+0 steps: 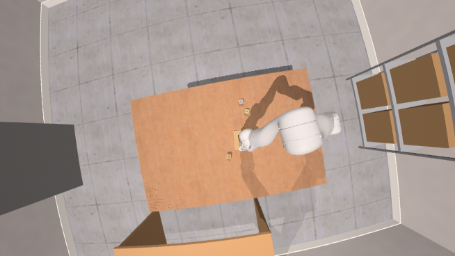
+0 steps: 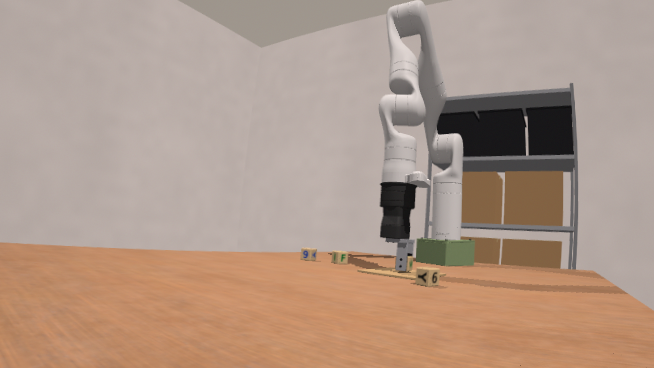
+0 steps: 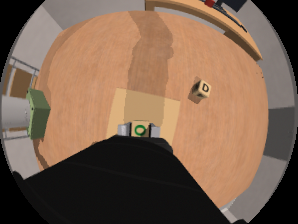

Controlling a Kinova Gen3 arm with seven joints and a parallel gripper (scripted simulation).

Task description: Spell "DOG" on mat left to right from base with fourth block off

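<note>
My gripper is now right at the wooden block. Also, from my hand: green-lettered block 60 mm behind, 190 mm to the right, 10 mm below; tan mat 20 mm below; blue-lettered block 40 mm behind, 270 mm to the right, 10 mm below.
</note>
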